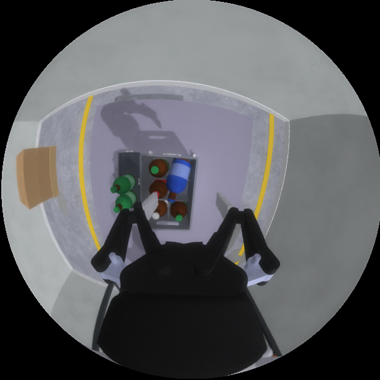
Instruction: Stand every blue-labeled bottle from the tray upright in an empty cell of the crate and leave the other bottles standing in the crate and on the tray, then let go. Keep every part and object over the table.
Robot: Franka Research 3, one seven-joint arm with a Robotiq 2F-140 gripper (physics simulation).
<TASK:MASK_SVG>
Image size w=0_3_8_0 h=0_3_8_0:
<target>my gripper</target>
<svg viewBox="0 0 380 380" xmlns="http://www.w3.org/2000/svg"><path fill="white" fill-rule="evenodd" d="M120 210L105 239L104 245L91 258L91 265L105 283L116 282L120 284L119 293L110 300L97 337L97 345L99 345L102 352L126 368L155 376L181 379L227 376L247 368L261 358L263 353L266 352L267 347L254 305L247 297L246 288L255 283L259 286L266 284L278 269L280 263L278 258L266 246L262 231L252 210L238 210L236 207L233 207L221 192L217 192L215 205L223 217L223 221L217 232L212 234L207 244L202 244L202 241L188 243L165 241L165 244L160 244L148 222L158 205L157 192L152 192L142 203L134 202L133 211L129 211L127 208ZM236 223L241 224L246 257L244 270L223 256ZM137 223L146 254L125 266L125 255L131 226L133 223Z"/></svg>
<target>blue-labeled bottle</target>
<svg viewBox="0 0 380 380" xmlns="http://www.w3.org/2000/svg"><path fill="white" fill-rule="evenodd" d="M187 159L175 157L171 163L165 183L168 191L170 191L167 198L170 202L174 202L176 193L182 192L186 187L192 163Z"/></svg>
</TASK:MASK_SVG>
